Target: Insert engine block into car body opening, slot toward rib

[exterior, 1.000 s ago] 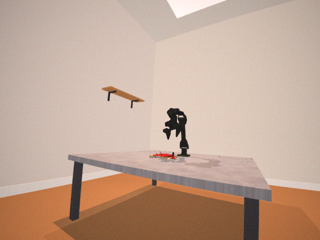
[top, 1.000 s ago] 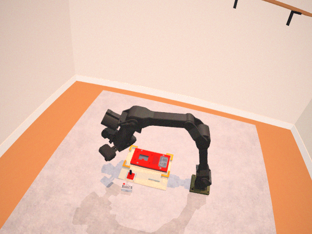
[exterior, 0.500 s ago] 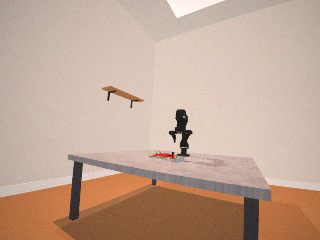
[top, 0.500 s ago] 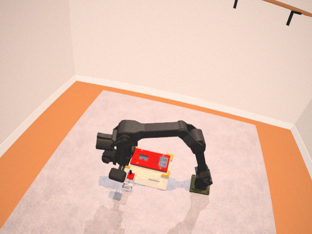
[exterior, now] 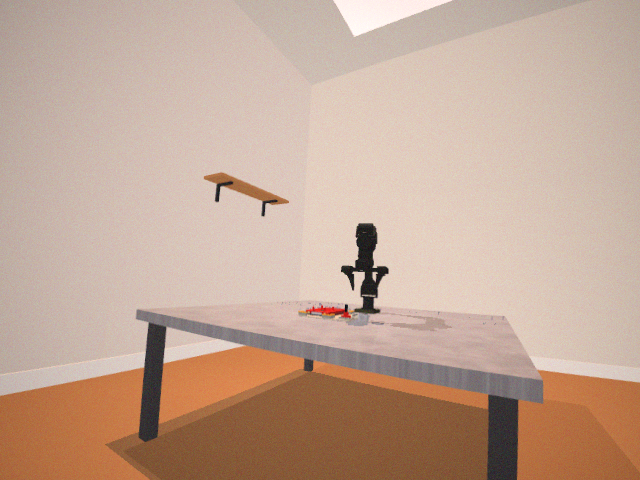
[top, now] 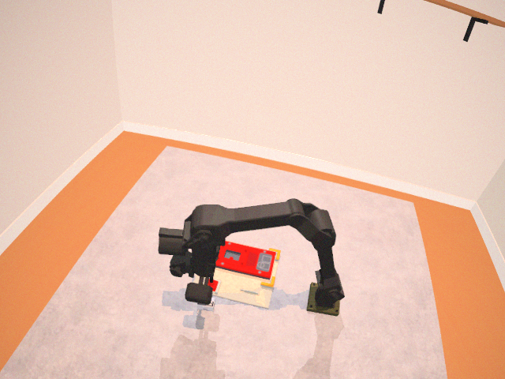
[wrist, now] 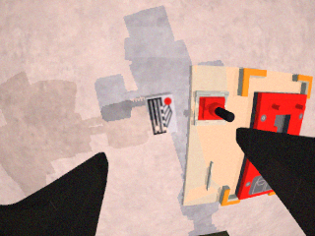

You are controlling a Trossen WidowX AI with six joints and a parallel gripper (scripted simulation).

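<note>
My gripper tip is now 11 cm above the engine block.
</note>
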